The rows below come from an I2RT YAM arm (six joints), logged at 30 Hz.
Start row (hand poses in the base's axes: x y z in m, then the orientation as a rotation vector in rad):
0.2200, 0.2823, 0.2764, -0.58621, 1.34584, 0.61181
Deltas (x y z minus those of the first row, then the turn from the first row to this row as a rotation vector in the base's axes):
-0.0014, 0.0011, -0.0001, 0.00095, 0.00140, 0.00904
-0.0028, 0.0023, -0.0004, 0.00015, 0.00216, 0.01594
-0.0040, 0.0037, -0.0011, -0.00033, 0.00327, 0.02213
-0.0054, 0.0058, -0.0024, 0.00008, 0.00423, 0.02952
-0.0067, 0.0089, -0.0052, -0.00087, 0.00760, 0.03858
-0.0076, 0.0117, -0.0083, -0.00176, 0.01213, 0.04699
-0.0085, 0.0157, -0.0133, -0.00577, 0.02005, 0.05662
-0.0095, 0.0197, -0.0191, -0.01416, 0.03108, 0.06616
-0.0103, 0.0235, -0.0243, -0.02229, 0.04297, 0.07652
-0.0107, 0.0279, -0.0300, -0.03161, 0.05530, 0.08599
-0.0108, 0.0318, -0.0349, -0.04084, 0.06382, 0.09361
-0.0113, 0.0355, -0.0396, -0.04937, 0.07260, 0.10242
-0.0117, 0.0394, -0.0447, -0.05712, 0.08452, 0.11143
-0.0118, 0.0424, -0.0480, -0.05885, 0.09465, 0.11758
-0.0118, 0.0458, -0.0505, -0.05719, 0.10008, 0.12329
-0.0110, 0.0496, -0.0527, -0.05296, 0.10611, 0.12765
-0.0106, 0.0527, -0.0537, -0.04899, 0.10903, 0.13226
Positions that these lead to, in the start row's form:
0.2186, 0.2834, 0.2763, -0.59147, 1.34478, 0.62027
0.2172, 0.2846, 0.2760, -0.59680, 1.34425, 0.62564
0.2160, 0.2860, 0.2753, -0.60128, 1.34407, 0.63077
0.2146, 0.2881, 0.2740, -0.60592, 1.34313, 0.63739
0.2133, 0.2912, 0.2712, -0.61227, 1.34456, 0.64538
0.2124, 0.2940, 0.2681, -0.61785, 1.34719, 0.65332
0.2115, 0.2980, 0.2631, -0.62603, 1.35387, 0.66150
0.2105, 0.3020, 0.2573, -0.63700, 1.36512, 0.66795
0.2097, 0.3058, 0.2521, -0.64815, 1.37687, 0.67555
0.2093, 0.3102, 0.2464, -0.65957, 1.38968, 0.68182
0.2092, 0.3141, 0.2415, -0.67053, 1.39930, 0.68521
0.2087, 0.3178, 0.2368, -0.68171, 1.40860, 0.69012
0.2083, 0.3217, 0.2317, -0.69167, 1.42050, 0.69688
0.2082, 0.3247, 0.2284, -0.69506, 1.42918, 0.70457
0.2082, 0.3281, 0.2259, -0.69646, 1.43226, 0.71237
0.2090, 0.3319, 0.2237, -0.69461, 1.43527, 0.72099
0.2094, 0.3350, 0.2227, -0.69390, 1.43537, 0.72848

